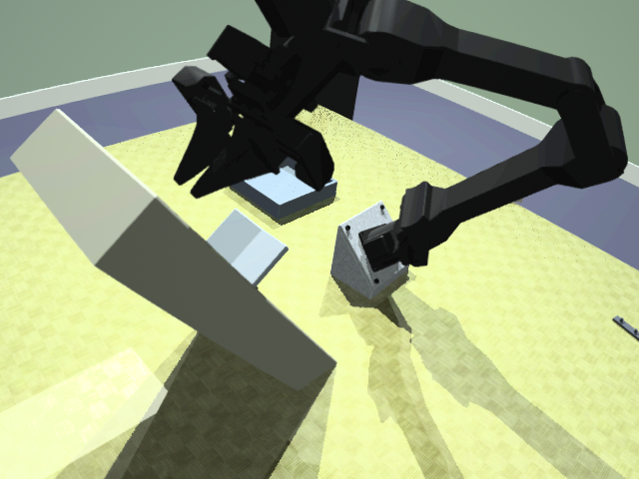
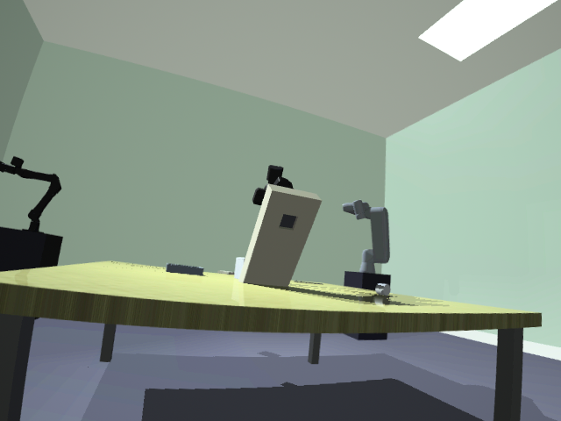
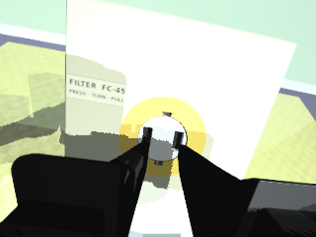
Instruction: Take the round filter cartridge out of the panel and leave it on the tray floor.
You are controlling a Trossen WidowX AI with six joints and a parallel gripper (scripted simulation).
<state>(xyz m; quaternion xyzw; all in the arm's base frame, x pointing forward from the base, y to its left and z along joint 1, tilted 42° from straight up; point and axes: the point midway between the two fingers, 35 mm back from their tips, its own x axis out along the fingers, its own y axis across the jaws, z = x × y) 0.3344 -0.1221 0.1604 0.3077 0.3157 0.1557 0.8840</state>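
The round filter cartridge is 30 mm ahead of my gripper tip and 30 mm below it. The rest, counted from my gripper tip: cream service panel: 20 mm behind, 100 mm below; tray: 380 mm behind, 300 mm to the right, 260 mm below.
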